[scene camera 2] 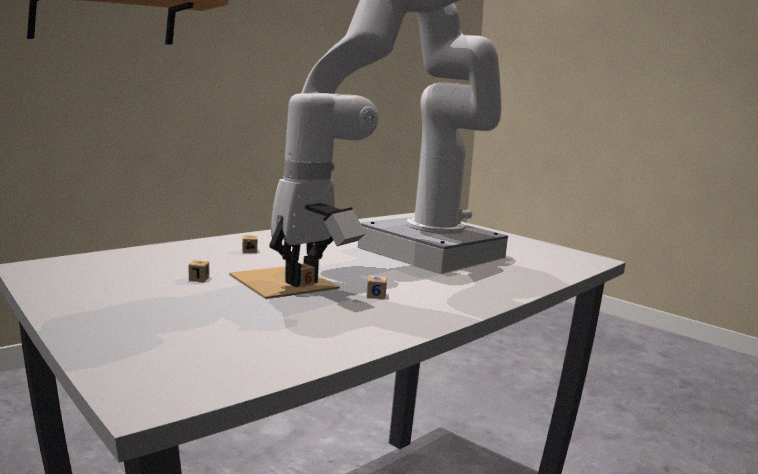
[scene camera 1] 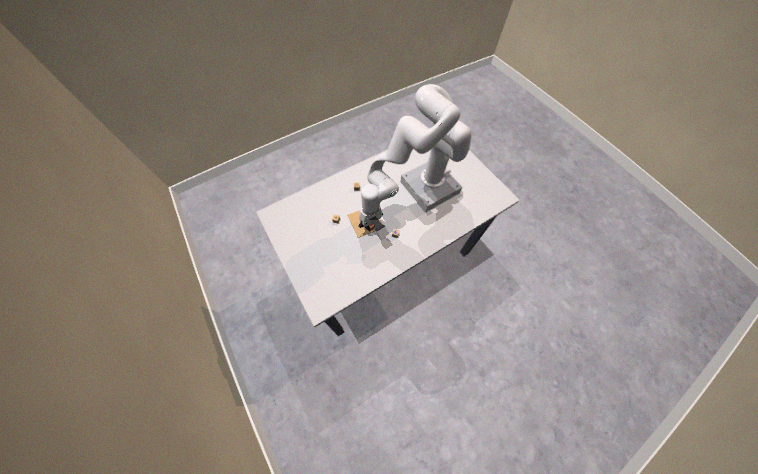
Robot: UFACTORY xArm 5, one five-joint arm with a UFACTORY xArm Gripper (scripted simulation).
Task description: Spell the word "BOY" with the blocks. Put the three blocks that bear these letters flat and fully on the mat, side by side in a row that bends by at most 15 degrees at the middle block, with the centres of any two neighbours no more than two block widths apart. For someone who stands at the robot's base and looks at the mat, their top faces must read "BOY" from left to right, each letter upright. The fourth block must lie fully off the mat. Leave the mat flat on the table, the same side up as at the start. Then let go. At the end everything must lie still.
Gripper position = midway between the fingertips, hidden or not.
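Note:
Scene camera 2 shows the gripper (scene camera 2: 301, 283) together with a tan mat (scene camera 2: 269, 283).

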